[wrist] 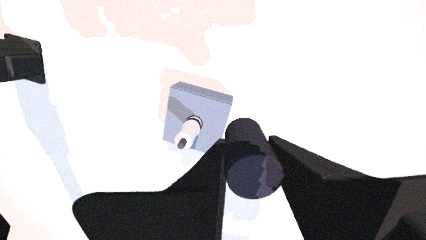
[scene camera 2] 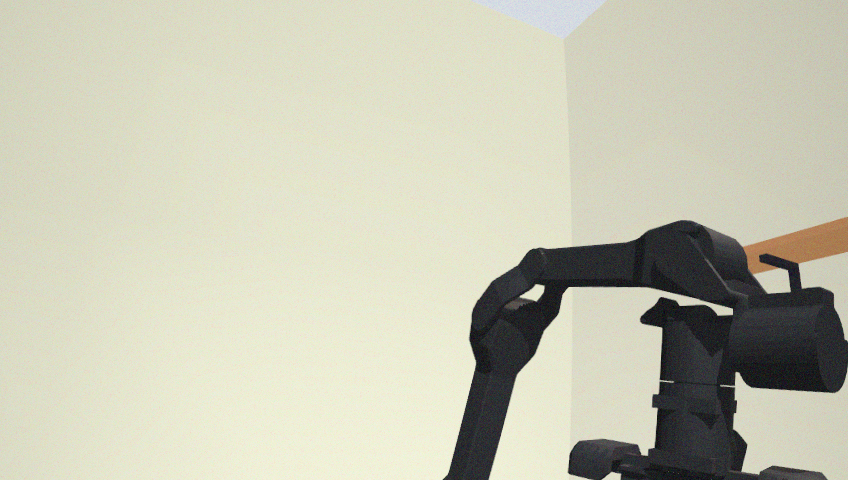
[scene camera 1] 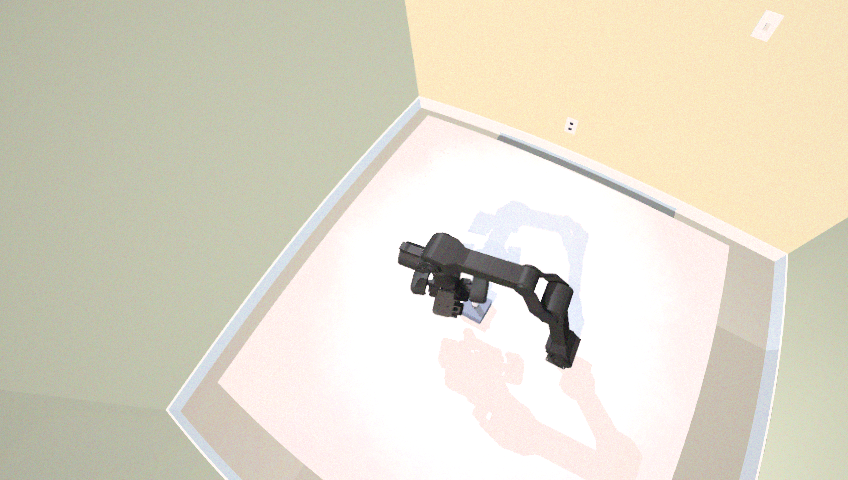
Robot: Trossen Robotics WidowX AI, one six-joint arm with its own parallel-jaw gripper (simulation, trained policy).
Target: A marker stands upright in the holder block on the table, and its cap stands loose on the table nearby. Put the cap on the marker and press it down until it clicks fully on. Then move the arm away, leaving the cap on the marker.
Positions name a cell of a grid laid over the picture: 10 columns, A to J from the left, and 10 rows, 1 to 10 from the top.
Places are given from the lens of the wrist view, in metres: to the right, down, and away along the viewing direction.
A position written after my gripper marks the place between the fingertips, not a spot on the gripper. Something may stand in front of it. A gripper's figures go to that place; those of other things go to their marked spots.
my gripper (wrist: F6): 0.02, 0.01, 0.11
dark cylindrical cap (wrist: F8): 0.02, 0.02, 0.08
